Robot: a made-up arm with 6 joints.
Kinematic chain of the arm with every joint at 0, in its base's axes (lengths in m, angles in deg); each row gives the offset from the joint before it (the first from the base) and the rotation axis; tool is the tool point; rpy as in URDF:
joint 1: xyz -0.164 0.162 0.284 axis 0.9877 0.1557 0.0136
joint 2: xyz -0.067 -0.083 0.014 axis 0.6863 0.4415 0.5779
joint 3: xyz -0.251 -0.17 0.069 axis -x
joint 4: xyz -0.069 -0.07 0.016 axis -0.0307 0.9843 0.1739
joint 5: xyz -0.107 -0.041 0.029 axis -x
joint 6: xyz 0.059 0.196 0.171 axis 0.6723 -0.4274 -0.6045
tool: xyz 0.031 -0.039 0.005 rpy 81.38 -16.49 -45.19
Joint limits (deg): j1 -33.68..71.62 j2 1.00..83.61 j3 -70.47..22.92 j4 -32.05..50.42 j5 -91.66..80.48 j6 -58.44..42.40
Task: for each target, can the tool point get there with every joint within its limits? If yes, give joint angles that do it. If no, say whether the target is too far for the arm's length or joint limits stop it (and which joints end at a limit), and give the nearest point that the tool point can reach.
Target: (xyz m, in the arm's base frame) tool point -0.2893 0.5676 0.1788
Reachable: no: joint limits stop it (at a limit: joint 1, joint 2, joint 3, joint 4, joint 6) | nearest point -0.3517 0.4321 -0.0511 | short by 0.274 m
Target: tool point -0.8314 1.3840 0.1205
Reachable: no: too far | nearest point -0.3915 0.4424 -0.1088 | short by 1.064 m
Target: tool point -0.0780 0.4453 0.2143
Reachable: no: joint limits stop it (at a limit: joint 1, joint 2, joint 3, joint 4, joint 6) | nearest point -0.2346 0.3867 -0.0841 | short by 0.342 m
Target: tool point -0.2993 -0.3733 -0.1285
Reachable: yes | joints 44.92 56.93 -20.35 -17.02 -31.32 21.27
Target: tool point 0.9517 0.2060 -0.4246
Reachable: no: too far | nearest point 0.0008 0.0920 -0.2404 | short by 0.975 m
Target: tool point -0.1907 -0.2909 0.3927
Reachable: yes | joints 12.33 38.68 11.39 44.15 -36.12 -0.08
